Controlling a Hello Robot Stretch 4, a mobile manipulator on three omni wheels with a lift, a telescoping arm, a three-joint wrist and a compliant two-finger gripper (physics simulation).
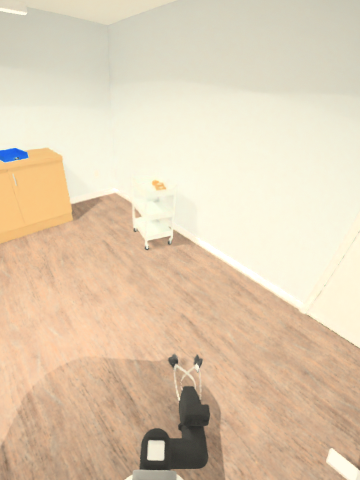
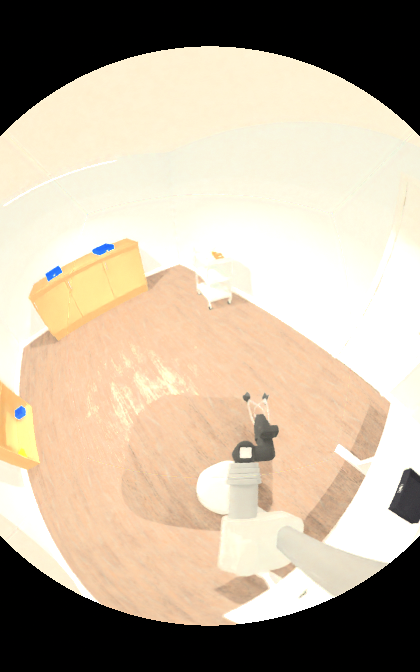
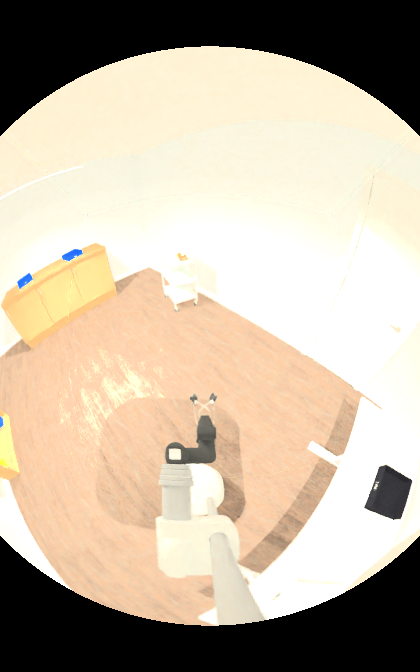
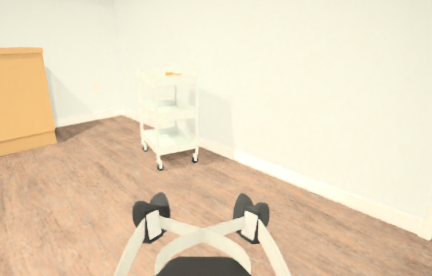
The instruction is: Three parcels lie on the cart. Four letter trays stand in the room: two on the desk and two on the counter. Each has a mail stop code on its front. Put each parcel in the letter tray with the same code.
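Frame: origin at the robot's base, x right, y ahead, z up, level; metres.
Where they show: gripper, fingertip midpoint: (image 1: 185,356) (image 4: 201,209).
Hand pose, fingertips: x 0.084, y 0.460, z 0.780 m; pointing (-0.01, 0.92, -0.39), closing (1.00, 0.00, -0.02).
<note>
Each offset is from my fingertips to the top centre of the thing. "*": to the spot under its first point.
My gripper (image 1: 186,361) (image 2: 256,397) (image 3: 204,398) (image 4: 201,209) is open and empty, held over the floor well short of the cart. The white three-tier cart @(* dx -0.197, dy +1.714, dz -0.640 m) (image 1: 159,235) (image 2: 216,295) (image 3: 182,296) (image 4: 179,146) stands near the wall by the far corner. Orange parcels @(dx -0.233, dy +1.940, dz -0.095 m) (image 1: 159,185) (image 2: 217,255) (image 3: 182,257) (image 4: 172,74) lie on its top; their number and codes are unclear. Two blue trays stand on the wooden counter (image 1: 40,190) (image 2: 92,290) (image 3: 62,292): a right one (image 1: 13,155) (image 2: 103,249) (image 3: 72,255) and a left one (image 2: 53,273) (image 3: 25,281). A black tray (image 2: 407,496) (image 3: 389,492) stands on the white desk (image 3: 325,530).
The desk's leg (image 1: 342,465) (image 2: 350,457) (image 3: 324,452) reaches over the floor at the right. A wooden unit (image 2: 30,440) (image 3: 10,440) with blue and yellow items stands at the left edge. A stretch of floor lies between the gripper and the cart. A wall runs along the right.
</note>
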